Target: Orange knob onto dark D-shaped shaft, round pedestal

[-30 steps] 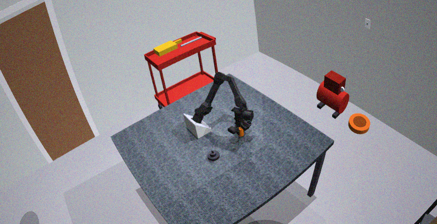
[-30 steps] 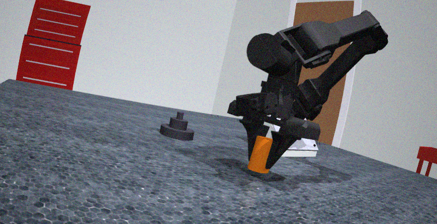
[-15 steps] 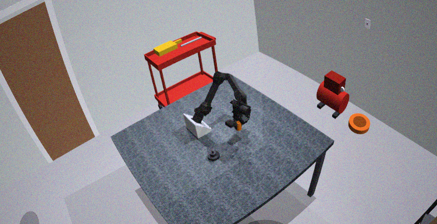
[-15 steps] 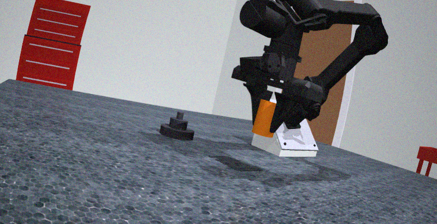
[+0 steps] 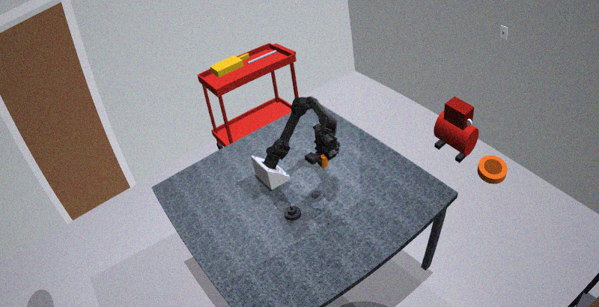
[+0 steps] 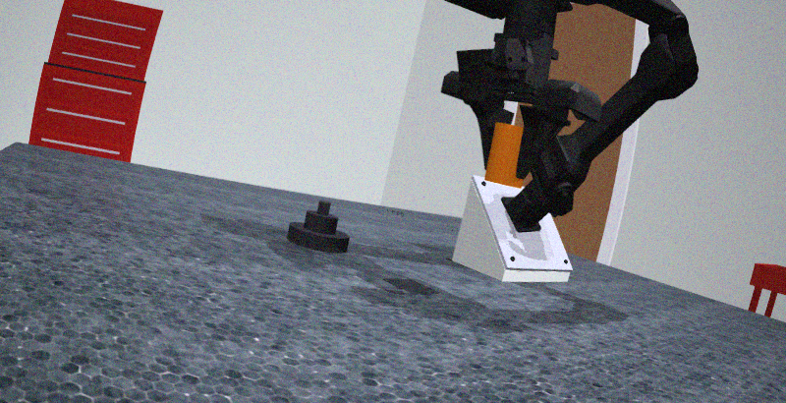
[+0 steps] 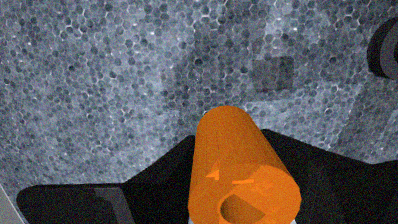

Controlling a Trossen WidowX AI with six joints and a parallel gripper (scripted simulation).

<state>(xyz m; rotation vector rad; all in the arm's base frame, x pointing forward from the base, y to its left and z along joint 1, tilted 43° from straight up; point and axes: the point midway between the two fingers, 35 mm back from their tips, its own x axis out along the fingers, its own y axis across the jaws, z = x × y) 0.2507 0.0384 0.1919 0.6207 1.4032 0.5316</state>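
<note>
Right now the pedestal is 26 cm to the right of my gripper tip, 11 cm below it and 3 cm ahead of it. The rest, counted from my gripper tip: orange knob (2 cm above).
</note>
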